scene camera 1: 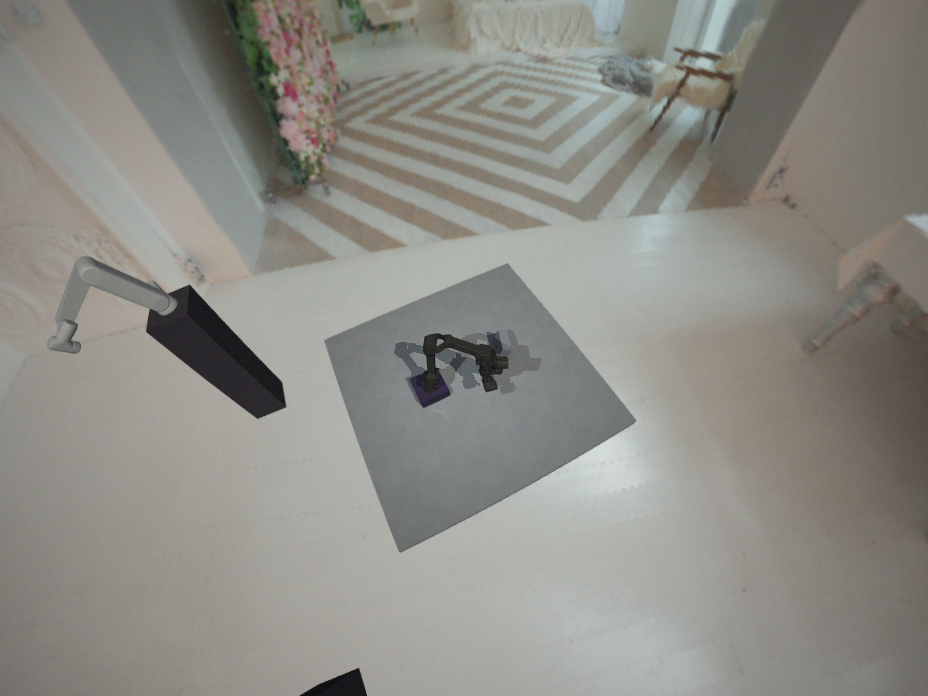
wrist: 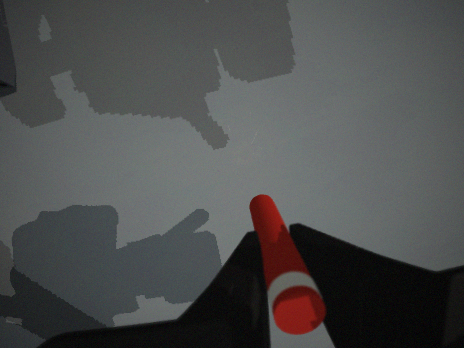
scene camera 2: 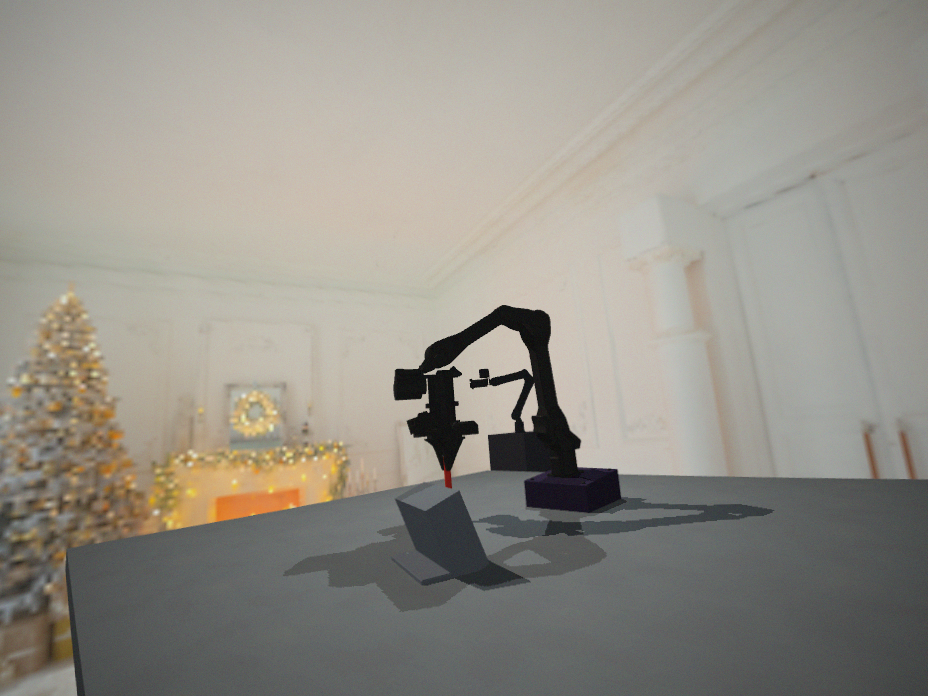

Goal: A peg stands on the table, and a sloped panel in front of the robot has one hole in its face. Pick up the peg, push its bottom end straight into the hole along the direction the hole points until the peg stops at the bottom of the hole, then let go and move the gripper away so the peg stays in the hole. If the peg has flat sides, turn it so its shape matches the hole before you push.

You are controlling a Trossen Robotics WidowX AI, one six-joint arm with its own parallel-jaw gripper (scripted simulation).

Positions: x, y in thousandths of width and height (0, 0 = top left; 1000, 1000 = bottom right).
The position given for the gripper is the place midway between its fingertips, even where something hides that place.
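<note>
The gripper (scene camera 2: 481, 676) holds a round red peg (wrist: 641, 881). The wrist view shows the gripper (wrist: 592, 685) as well, whereas scene camera 1 does not show the round red peg, hidden by the gripper. A grey sloped panel (scene camera 2: 473, 749) is also in view.
</note>
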